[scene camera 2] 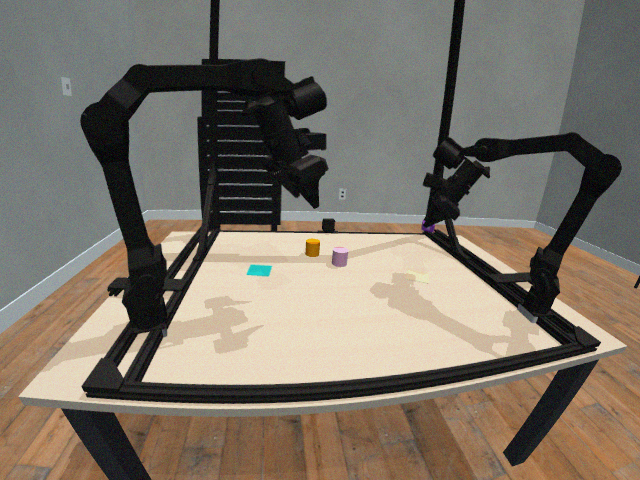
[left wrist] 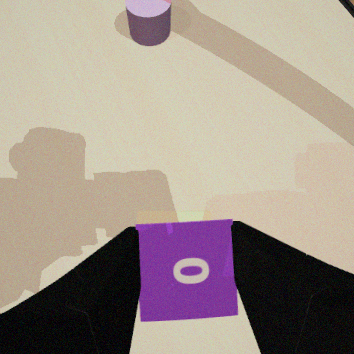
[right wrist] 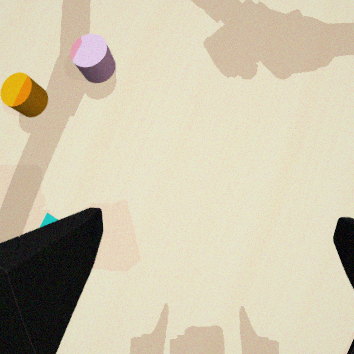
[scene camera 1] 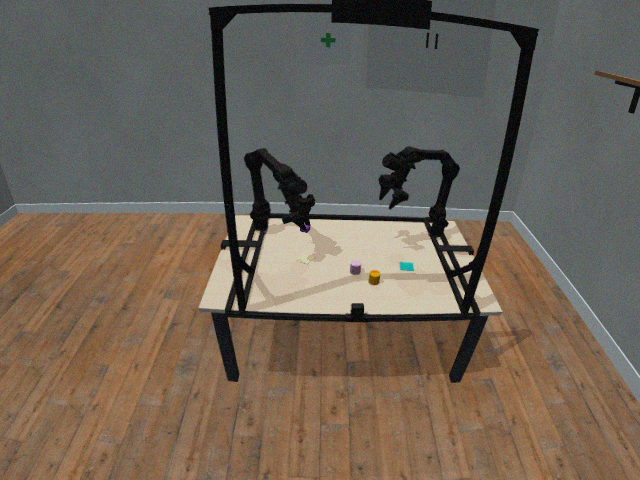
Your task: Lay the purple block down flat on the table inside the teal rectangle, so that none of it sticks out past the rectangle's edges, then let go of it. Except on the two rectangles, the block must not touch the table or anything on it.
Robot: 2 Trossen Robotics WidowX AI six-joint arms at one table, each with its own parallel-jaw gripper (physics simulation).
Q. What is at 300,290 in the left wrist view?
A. The left gripper.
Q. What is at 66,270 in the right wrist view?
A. The right gripper.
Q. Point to a purple block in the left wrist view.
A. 186,268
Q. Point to a pale rectangle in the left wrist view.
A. At 143,216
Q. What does the pink cylinder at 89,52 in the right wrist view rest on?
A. The table.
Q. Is the right gripper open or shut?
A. Open.
